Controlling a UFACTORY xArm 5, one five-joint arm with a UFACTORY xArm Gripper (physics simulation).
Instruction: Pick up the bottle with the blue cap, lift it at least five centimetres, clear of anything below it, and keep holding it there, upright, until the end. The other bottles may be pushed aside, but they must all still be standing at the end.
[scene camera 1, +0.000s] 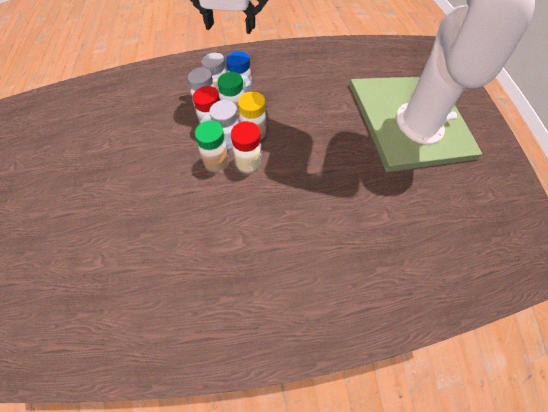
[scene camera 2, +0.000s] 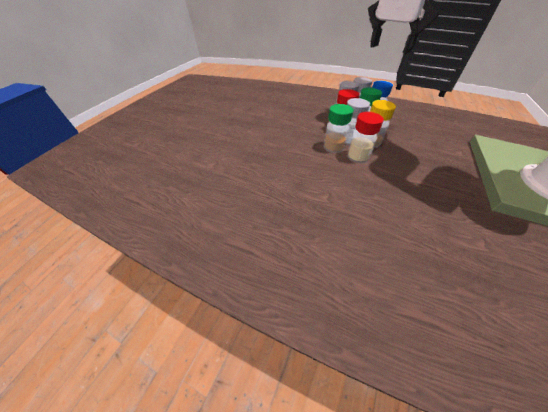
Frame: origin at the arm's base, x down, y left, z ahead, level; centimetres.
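Seen in the pictures: gripper, between the fingertips: (scene camera 1: 229, 28) (scene camera 2: 389, 49); arm's base, origin of its link: (scene camera 1: 420, 124).
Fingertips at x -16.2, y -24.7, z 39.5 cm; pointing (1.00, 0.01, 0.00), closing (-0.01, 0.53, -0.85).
Note:
Pixels of each thing's top centre, then the offset from my fingertips to it.
- blue-capped bottle, centre of its top: (scene camera 1: 237, 58) (scene camera 2: 383, 83) dx +8.2, dy +0.8, dz -1.0 cm
- dark green-capped bottle, centre of its top: (scene camera 1: 229, 79) (scene camera 2: 371, 91) dx +8.2, dy +7.7, dz +2.3 cm
- grey-capped bottle, centre of its top: (scene camera 1: 212, 59) (scene camera 2: 363, 80) dx +8.2, dy -0.7, dz +4.7 cm
- pale-capped, centre of its top: (scene camera 1: 223, 109) (scene camera 2: 358, 102) dx +8.2, dy +16.1, dz +5.5 cm
The blue-capped bottle (scene camera 1: 238, 63) (scene camera 2: 382, 89) stands upright at the back right of a tight cluster of bottles; its body is mostly hidden. A dark green-capped bottle (scene camera 1: 230, 84) (scene camera 2: 371, 96) stands just in front of it, and a grey-capped bottle (scene camera 1: 213, 63) (scene camera 2: 362, 83) stands at its left. My gripper (scene camera 1: 229, 26) (scene camera 2: 391, 45) is open and empty, high above the back of the cluster, with its fingers well above the blue cap.
Other standing bottles: grey (scene camera 1: 200, 80), red (scene camera 1: 206, 99), pale-capped (scene camera 1: 224, 114), yellow (scene camera 1: 251, 105), bright green (scene camera 1: 210, 135) and front red (scene camera 1: 246, 137). The arm's base stands on a green board (scene camera 1: 400, 152) (scene camera 2: 500, 150) at the right. A blue object (scene camera 2: 35, 125) stands beyond the table's left edge.

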